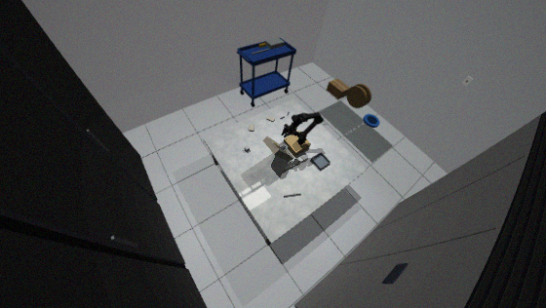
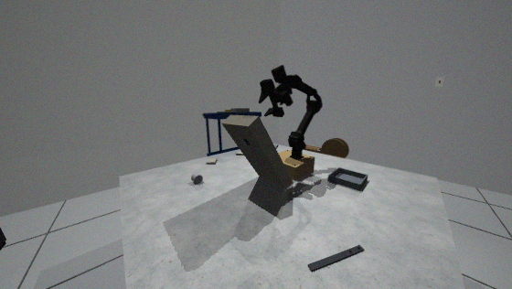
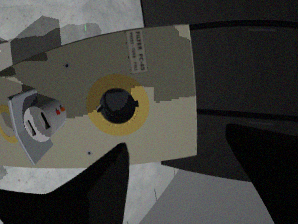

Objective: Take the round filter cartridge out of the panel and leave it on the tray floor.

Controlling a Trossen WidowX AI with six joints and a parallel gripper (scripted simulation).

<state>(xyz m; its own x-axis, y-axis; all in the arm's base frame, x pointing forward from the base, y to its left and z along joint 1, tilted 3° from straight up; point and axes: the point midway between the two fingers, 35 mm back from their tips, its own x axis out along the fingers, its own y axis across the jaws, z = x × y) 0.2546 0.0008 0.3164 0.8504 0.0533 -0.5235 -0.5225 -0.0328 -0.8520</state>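
Now: gripper tip 2 cm past the round filter cartridge and 16 cm above it. From my gripper tip the other things lie so: service panel (2 cm ahead, 18 cm below); then tray (37 cm behind, 27 cm to the left, 36 cm below).
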